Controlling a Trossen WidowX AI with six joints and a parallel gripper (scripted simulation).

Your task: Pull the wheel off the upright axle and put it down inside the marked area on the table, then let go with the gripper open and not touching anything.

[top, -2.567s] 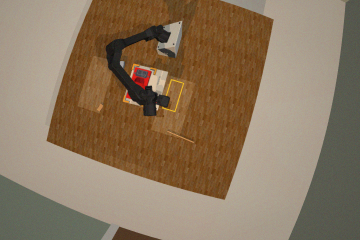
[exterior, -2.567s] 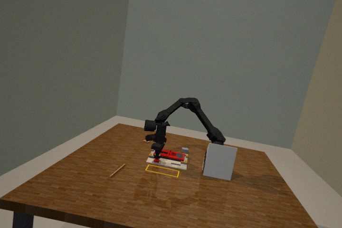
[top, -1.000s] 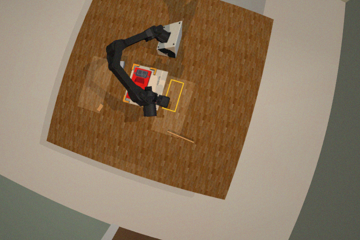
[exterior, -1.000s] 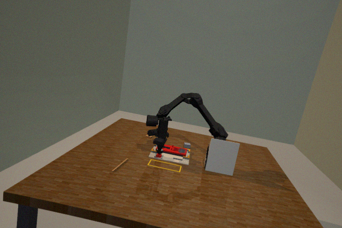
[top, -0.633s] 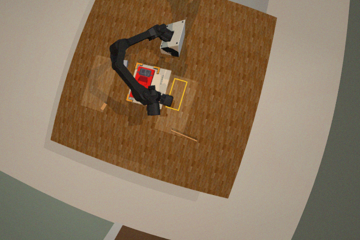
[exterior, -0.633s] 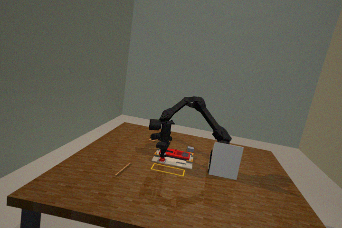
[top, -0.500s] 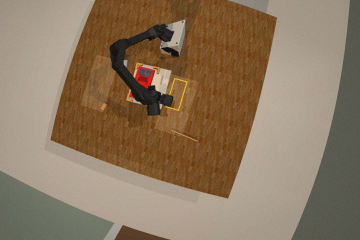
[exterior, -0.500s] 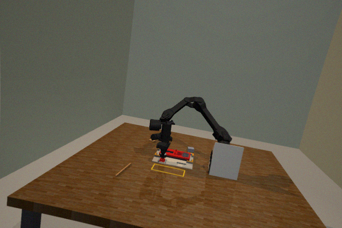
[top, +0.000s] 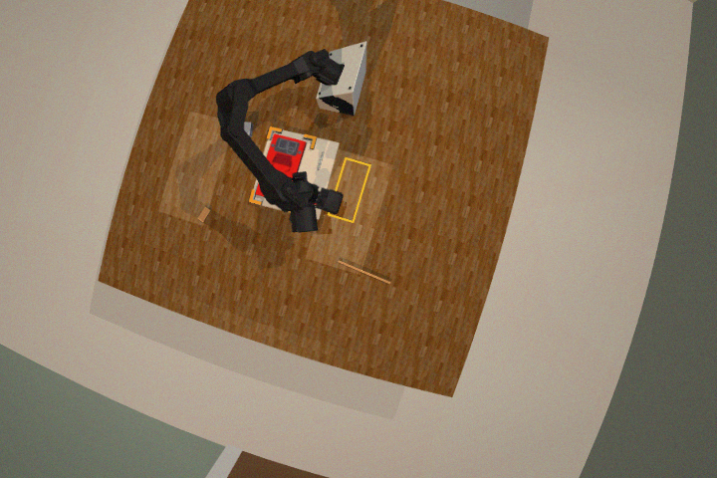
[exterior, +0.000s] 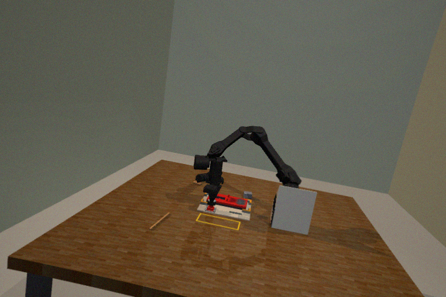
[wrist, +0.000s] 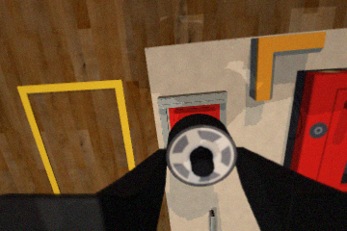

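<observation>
Right now my gripper tip is right at the wheel. Round my gripper tip: thin wooden stick: 23 cm to the left, 16 cm ahead, 4 cm below; small wooden block: 32 cm to the right, 18 cm ahead, 4 cm below; small grey cube: 29 cm to the right, 13 cm behind, 3 cm below.
</observation>
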